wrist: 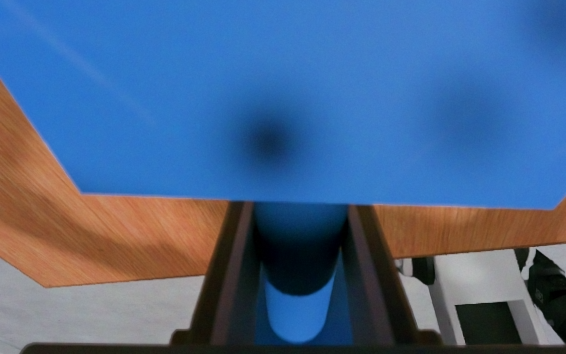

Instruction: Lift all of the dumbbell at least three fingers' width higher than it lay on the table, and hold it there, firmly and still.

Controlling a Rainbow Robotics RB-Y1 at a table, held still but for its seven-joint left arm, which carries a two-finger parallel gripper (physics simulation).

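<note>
The blue dumbbell [310,65] is very close to the wrist view. One of its flat-sided heads fills the upper part, with soft dark shadows on it. Its round handle runs down between the two dark fingers, and part of the other blue head shows behind it at the bottom. My gripper [301,225] is shut on the handle, with a finger against each side. The dumbbell appears raised off the wooden table [165,235], which shows smaller behind it, but the exact gap beneath it cannot be read. The near head hides much of the table.
A table corner shows at the lower left and its edge runs across below the dumbbell's head. A dark, soft shadow lies on the wood at left. Pale floor [115,315] shows past the edge. A white structure [475,275] with dark parts stands beyond the edge at the lower right.
</note>
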